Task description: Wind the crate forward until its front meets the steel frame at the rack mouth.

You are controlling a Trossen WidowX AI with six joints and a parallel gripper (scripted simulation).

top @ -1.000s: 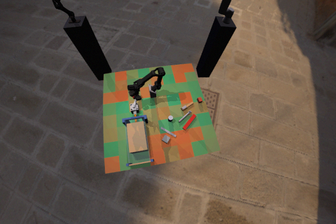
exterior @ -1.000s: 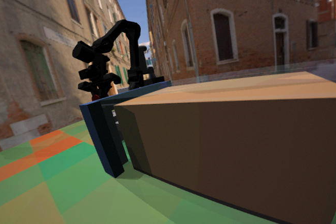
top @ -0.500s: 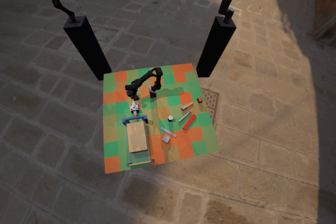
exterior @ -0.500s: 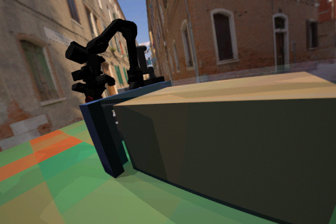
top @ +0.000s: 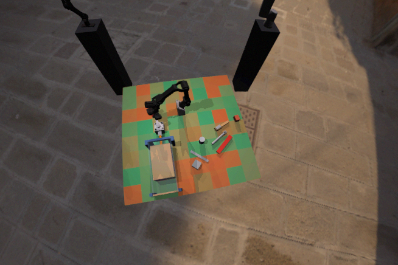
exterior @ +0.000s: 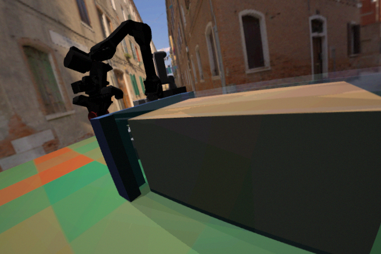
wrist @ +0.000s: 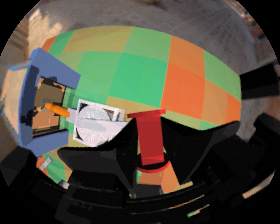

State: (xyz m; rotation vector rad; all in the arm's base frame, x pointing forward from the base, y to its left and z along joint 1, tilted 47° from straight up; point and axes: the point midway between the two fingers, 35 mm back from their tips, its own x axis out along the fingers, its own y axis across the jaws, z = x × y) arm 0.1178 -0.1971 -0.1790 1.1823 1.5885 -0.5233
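The grey winch handle is 3 cm to the left of my gripper tip, 3 cm below it and 3 cm ahead of it. Round my gripper tip: red knob 2 cm to the left, 1 cm behind; grey winch 10 cm below, 7 cm ahead, 4 cm to the left; round puck 46 cm to the left, 24 cm ahead, 10 cm below.
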